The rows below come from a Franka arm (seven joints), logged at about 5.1 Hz.
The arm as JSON. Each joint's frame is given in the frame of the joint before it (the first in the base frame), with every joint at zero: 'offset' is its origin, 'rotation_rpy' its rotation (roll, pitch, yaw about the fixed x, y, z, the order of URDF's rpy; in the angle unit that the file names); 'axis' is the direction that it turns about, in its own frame. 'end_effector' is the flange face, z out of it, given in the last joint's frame.
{
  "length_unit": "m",
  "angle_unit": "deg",
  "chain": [
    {
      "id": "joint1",
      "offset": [
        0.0,
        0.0,
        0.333
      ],
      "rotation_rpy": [
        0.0,
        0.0,
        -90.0
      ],
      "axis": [
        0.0,
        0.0,
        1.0
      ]
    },
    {
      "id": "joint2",
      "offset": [
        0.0,
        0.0,
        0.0
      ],
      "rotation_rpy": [
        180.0,
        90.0,
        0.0
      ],
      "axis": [
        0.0,
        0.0,
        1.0
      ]
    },
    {
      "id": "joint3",
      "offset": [
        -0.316,
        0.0,
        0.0
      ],
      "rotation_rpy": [
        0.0,
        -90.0,
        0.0
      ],
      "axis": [
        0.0,
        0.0,
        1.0
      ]
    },
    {
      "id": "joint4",
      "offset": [
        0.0,
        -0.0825,
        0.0
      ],
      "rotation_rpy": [
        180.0,
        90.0,
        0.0
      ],
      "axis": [
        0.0,
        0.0,
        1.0
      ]
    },
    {
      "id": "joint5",
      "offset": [
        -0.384,
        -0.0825,
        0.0
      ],
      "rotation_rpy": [
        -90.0,
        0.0,
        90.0
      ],
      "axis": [
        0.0,
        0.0,
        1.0
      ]
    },
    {
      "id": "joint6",
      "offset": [
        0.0,
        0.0,
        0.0
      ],
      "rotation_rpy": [
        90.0,
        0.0,
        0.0
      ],
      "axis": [
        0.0,
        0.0,
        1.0
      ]
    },
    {
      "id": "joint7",
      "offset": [
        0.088,
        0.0,
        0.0
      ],
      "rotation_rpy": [
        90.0,
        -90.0,
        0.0
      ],
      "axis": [
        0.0,
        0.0,
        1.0
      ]
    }
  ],
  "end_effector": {
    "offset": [
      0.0,
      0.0,
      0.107
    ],
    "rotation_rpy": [
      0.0,
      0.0,
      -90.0
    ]
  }
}
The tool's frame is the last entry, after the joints.
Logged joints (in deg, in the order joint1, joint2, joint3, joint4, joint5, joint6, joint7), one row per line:
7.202 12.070 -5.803 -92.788 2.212 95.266 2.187
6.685 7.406 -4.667 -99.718 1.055 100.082 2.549
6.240 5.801 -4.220 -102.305 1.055 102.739 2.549
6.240 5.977 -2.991 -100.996 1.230 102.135 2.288
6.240 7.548 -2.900 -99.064 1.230 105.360 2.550
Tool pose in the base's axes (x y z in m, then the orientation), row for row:
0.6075 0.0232 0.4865 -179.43 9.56 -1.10
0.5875 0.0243 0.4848 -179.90 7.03 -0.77
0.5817 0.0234 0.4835 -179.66 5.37 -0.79
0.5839 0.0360 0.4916 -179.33 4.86 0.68
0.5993 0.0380 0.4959 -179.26 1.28 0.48
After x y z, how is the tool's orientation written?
As angles about the fixed x, y, z axes (roll, pitch, yaw), in degrees.
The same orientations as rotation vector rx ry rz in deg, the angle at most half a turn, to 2 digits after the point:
-178.71 1.79 14.94
-179.51 1.22 11.03
-179.42 1.26 8.41
-179.20 -1.02 7.61
-179.25 -0.74 2.01

